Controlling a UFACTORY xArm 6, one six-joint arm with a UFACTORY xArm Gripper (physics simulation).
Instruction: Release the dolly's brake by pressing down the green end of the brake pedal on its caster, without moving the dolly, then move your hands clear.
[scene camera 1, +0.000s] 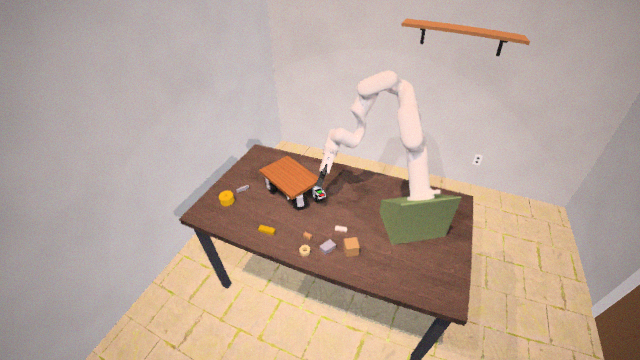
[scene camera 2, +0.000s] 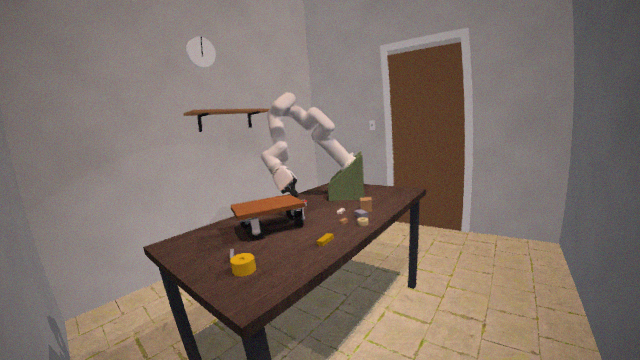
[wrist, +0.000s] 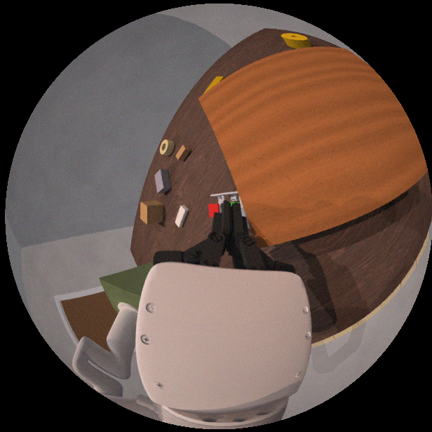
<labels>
dolly: scene camera 1 287, 175; scene camera 2; wrist
same spot on dolly: (wrist: 309, 146) = (scene camera 2: 278, 199)
</labels>
